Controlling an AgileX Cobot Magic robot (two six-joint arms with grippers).
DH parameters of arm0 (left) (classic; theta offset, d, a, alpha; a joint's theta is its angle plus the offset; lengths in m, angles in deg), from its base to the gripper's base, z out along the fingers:
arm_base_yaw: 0 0.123 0 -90
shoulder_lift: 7.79 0 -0.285 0
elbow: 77.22 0 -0.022 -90
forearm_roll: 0 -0.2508 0 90
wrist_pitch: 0 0 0.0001 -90
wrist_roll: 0 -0.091 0 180
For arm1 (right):
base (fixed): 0 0 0 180
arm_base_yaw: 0 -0.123 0 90
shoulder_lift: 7.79 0 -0.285 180
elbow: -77.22 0 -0.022 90
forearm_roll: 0 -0.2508 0 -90
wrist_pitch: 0 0 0.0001 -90
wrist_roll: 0 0.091 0 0
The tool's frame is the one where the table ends.
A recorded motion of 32 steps. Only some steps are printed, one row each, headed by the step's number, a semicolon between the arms.
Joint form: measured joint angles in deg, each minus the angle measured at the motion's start. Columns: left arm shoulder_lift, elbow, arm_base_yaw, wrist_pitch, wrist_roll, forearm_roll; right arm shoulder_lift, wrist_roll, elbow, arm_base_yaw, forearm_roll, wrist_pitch.
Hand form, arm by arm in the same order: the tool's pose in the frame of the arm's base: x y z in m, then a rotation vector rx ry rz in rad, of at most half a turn. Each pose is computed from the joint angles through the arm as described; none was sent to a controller.
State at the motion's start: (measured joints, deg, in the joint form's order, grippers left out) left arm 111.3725 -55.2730 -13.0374 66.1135 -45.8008 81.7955; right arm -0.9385 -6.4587 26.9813 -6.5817 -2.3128 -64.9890
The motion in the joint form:
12: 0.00 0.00 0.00 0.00 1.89 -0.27; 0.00 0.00 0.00 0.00 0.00 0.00
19: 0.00 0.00 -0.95 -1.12 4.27 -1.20; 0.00 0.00 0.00 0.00 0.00 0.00
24: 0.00 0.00 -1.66 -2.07 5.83 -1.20; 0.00 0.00 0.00 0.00 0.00 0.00
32: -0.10 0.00 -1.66 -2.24 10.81 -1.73; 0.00 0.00 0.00 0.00 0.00 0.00
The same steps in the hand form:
12: 0.3000 -0.1540 0.1542 -0.0049 -2.5729 1.6816; -0.0077 0.0025 0.2634 -0.2453 2.1162 0.0503
19: 0.2977 -0.1580 0.1521 0.0206 -2.5740 1.6351; -0.0077 0.0025 0.2634 -0.2453 2.1162 0.0503
24: 0.2968 -0.1613 0.1511 0.0490 -2.5751 1.6127; -0.0077 0.0025 0.2634 -0.2453 2.1162 0.0503
32: 0.2964 -0.1610 0.1511 0.1494 -2.5427 1.5734; -0.0077 0.0025 0.2634 -0.2453 2.1162 0.0503

